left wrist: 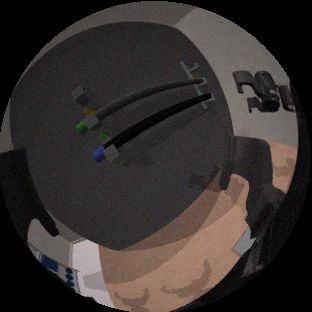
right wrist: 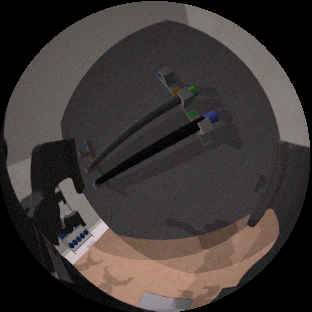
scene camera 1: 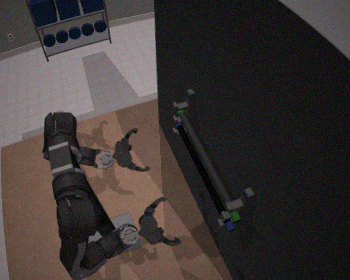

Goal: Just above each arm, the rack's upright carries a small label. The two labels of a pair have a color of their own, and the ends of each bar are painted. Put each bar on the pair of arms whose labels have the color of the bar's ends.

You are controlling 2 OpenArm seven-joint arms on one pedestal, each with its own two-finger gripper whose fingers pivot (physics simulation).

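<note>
Scene camera 1 shows my right gripper (scene camera 1: 172, 219), plus a black bar (scene camera 1: 218, 203) and a dark panel (scene camera 1: 264, 107). In the left wrist view there's a grey bar (left wrist: 116, 104), and I can see the black bar (left wrist: 130, 132) and the dark panel (left wrist: 167, 166) there too. The right wrist view shows a grey rack bracket (right wrist: 165, 74), along with the grey bar (right wrist: 174, 100), the black bar (right wrist: 191, 127) and the panel (right wrist: 187, 189).
</note>
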